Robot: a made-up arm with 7 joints. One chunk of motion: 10 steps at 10 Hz.
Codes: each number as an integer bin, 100 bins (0 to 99) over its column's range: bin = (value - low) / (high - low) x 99, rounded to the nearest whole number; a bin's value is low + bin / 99 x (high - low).
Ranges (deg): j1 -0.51..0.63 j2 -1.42..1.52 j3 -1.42..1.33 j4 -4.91..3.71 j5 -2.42..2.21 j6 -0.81..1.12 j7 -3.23..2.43
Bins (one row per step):
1: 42 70 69 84 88 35 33
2: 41 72 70 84 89 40 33
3: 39 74 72 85 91 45 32
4: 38 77 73 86 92 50 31
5: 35 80 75 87 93 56 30
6: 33 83 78 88 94 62 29
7: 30 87 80 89 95 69 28
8: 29 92 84 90 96 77 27
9: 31 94 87 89 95 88 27
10: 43 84 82 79 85 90 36
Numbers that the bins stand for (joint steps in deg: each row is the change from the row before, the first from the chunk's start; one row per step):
1: -0.026 0.659 0.497 2.404 1.696 -0.128 -1.343
2: -0.038 0.718 0.524 2.404 1.742 -0.030 -1.343
3: -0.061 0.778 0.580 2.491 1.836 0.067 -1.401
4: -0.072 0.867 0.608 2.578 1.883 0.165 -1.458
5: -0.107 0.956 0.663 2.665 1.929 0.282 -1.515
6: -0.130 1.045 0.747 2.752 1.976 0.399 -1.572
7: -0.165 1.164 0.802 2.839 2.023 0.535 -1.629
8: -0.176 1.312 0.913 2.926 2.070 0.691 -1.686
9: -0.153 1.372 0.997 2.839 2.023 0.906 -1.686
10: -0.015 1.075 0.858 1.969 1.555 0.945 -1.172

